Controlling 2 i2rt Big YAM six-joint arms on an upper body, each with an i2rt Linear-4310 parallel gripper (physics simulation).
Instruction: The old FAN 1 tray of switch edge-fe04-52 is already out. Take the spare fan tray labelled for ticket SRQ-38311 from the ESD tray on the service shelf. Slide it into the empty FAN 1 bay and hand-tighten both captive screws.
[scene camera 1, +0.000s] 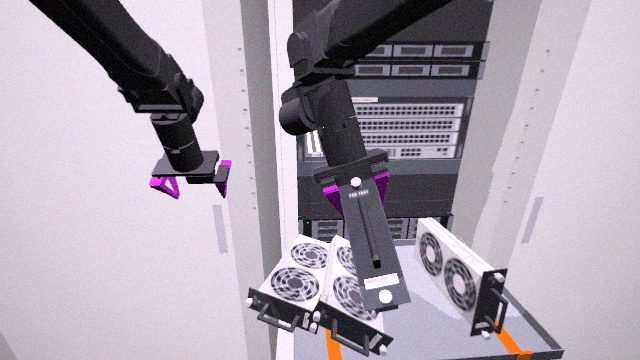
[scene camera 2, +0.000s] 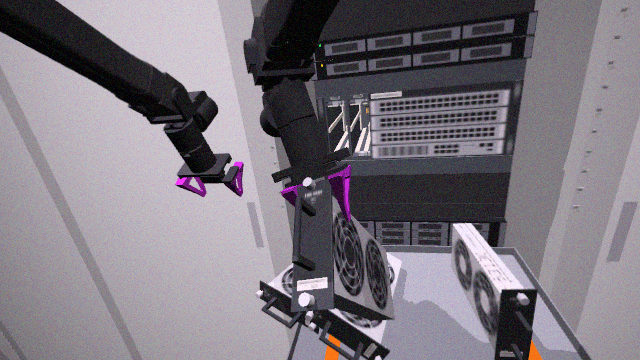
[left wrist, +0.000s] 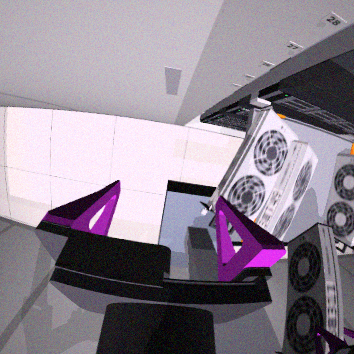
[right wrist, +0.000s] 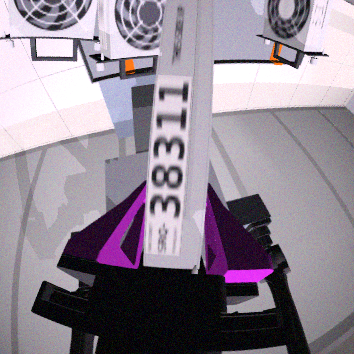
Note:
My left gripper is open and holds nothing. I also see my right gripper and a grey cart shelf.
My left gripper is seen too in scene camera 2 and in the left wrist view. My right gripper is seen too in scene camera 1 and in the right wrist view.

